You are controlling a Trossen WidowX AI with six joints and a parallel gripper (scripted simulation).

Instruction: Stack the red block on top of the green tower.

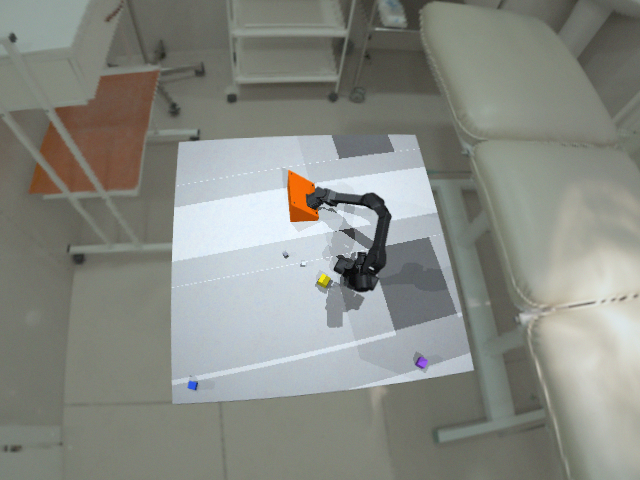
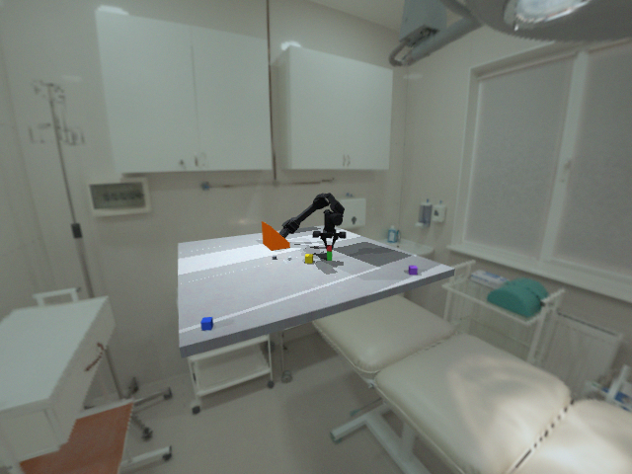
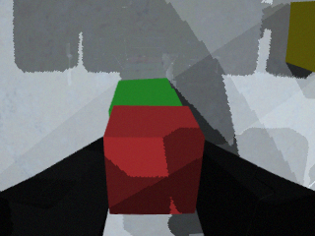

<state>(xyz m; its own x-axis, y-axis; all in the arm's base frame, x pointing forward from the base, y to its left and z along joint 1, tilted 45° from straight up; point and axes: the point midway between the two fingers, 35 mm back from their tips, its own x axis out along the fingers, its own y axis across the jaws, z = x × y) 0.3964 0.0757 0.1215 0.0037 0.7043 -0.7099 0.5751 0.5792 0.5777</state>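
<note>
My gripper tip is now 1 cm below the red block. From my gripper tip the other things lie so: blue cube (38 cm ahead, 70 cm to the right, 5 cm below); yellow cube (2 cm behind, 12 cm to the right, 4 cm below); purple cube (39 cm ahead, 26 cm to the left, 5 cm below).
</note>
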